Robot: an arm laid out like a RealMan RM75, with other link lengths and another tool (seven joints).
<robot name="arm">
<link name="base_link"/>
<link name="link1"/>
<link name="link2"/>
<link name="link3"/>
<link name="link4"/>
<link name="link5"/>
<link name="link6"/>
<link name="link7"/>
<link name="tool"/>
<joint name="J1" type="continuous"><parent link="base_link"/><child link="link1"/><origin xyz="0 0 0.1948"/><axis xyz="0 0 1"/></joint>
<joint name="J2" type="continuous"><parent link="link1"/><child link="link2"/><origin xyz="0 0 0"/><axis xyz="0 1 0"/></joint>
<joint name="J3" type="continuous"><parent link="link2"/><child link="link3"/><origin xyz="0 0 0.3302"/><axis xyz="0 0 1"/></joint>
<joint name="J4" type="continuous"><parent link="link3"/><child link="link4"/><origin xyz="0 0 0"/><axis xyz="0 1 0"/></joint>
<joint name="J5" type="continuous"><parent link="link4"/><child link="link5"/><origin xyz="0 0 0.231"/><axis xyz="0 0 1"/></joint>
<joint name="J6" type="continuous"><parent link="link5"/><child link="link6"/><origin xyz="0 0 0"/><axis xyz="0 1 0"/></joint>
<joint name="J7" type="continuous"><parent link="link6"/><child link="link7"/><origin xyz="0 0 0.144"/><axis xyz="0 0 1"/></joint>
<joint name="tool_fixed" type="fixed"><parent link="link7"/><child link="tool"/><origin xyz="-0.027 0.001 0.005" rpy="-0.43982 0 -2.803"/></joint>
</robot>
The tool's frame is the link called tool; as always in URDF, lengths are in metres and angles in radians. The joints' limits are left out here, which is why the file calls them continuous.
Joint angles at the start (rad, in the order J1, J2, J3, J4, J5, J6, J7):
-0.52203, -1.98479, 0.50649, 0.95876, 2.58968, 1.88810, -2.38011
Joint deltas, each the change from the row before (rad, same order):
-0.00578, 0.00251, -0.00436, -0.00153, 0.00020, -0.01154, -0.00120
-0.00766, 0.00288, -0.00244, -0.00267, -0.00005, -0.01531, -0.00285
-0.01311, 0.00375, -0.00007, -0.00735, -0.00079, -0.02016, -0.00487
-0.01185, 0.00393, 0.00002, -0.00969, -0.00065, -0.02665, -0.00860
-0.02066, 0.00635, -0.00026, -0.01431, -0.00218, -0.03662, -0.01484
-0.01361, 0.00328, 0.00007, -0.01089, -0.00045, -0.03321, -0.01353
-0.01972, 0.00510, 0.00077, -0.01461, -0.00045, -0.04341, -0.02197
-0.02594, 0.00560, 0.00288, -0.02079, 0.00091, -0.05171, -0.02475
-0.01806, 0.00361, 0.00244, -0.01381, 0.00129, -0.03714, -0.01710
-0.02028, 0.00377, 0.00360, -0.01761, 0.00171, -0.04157, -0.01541
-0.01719, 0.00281, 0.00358, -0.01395, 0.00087, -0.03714, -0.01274
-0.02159, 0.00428, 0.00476, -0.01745, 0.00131, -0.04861, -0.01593
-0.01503, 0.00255, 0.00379, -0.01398, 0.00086, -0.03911, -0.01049
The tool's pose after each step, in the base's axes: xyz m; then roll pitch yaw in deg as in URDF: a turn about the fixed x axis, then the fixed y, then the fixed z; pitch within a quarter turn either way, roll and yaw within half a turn. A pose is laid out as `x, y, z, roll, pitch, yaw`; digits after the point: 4 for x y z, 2 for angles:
-0.3884, 0.3191, 0.0103, 148.88, 5.47, -120.16
-0.3877, 0.3240, 0.0115, 148.08, 5.98, -120.36
-0.3857, 0.3314, 0.0120, 147.25, 6.50, -120.71
-0.3846, 0.3389, 0.0123, 146.22, 7.20, -120.74
-0.3813, 0.3510, 0.0131, 144.88, 8.27, -120.87
-0.3796, 0.3597, 0.0130, 143.68, 9.21, -120.73
-0.3765, 0.3719, 0.0133, 142.14, 10.49, -120.45
-0.3717, 0.3868, 0.0129, 140.49, 11.85, -120.28
-0.3682, 0.3973, 0.0126, 139.27, 12.83, -120.23
-0.3642, 0.4086, 0.0118, 137.98, 13.81, -120.35
-0.3605, 0.4185, 0.0112, 136.78, 14.72, -120.56
-0.3558, 0.4312, 0.0111, 135.12, 15.95, -120.92
-0.3527, 0.4403, 0.0107, 133.81, 16.92, -121.22

